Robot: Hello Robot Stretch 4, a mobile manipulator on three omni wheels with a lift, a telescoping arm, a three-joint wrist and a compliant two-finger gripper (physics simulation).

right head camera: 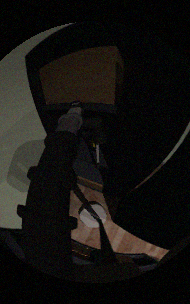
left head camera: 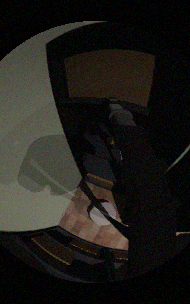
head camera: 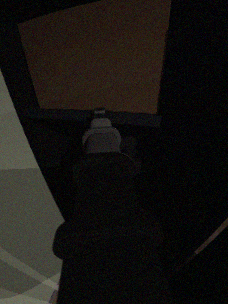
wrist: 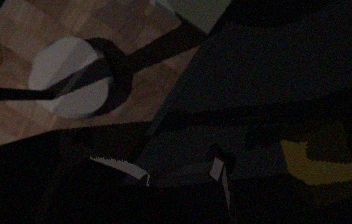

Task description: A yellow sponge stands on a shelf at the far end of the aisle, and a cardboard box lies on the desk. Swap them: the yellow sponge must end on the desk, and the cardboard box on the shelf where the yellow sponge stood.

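Where they show: gripper, fingertip midpoint: [right head camera: 96, 159] [left head camera: 117, 156] [wrist: 151, 148]; robot's base, origin of the base link: [right head camera: 93, 214] [left head camera: 102, 212] [wrist: 83, 81].
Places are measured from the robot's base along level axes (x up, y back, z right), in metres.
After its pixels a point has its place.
Observation:
The yellow sponge [wrist: 299, 162] {x 0.998, y -0.650, z 0.082 m} [left head camera: 111, 142] {x 0.986, y -0.642, z 0.065 m} [right head camera: 93, 145] {x 0.979, y -0.641, z 0.063 m} shows at the right of the wrist view, partly in shadow, on a dark blue-grey surface [wrist: 260, 65] {x 0.963, y -0.591, z -0.040 m}. In both side head views it is a small yellow patch beside the arm. My gripper [wrist: 151, 148] {x 1.014, y -0.458, z 0.087 m} is open, its pale-edged fingers apart, with no object seen between them. The sponge lies to the right of the right fingertip in the wrist view, apart from it. In the head camera view my arm and wrist hide the sponge. I cannot make out the cardboard box or the desk in these dark frames.
A large brown panel [head camera: 100, 60] {x 1.562, y -0.511, z 0.012 m} [left head camera: 110, 75] {x 1.542, y -0.518, z -0.004 m} [right head camera: 80, 77] {x 1.545, y -0.504, z 0.027 m} with a dark ledge [head camera: 60, 116] {x 1.399, y -0.559, z -0.145 m} stands above the wrist. A pale wall [head camera: 20, 200] {x 1.014, y -0.512, z -0.439 m} [left head camera: 25, 125] {x 1.371, y -0.425, z -0.478 m} is on the left. A round white object [wrist: 65, 85] {x 0.187, y 0.016, z 0.037 m} [left head camera: 102, 212] {x 0.187, y -0.018, z -0.005 m} [right head camera: 93, 215] {x 0.187, y -0.003, z 0.011 m} is on the wooden floor.

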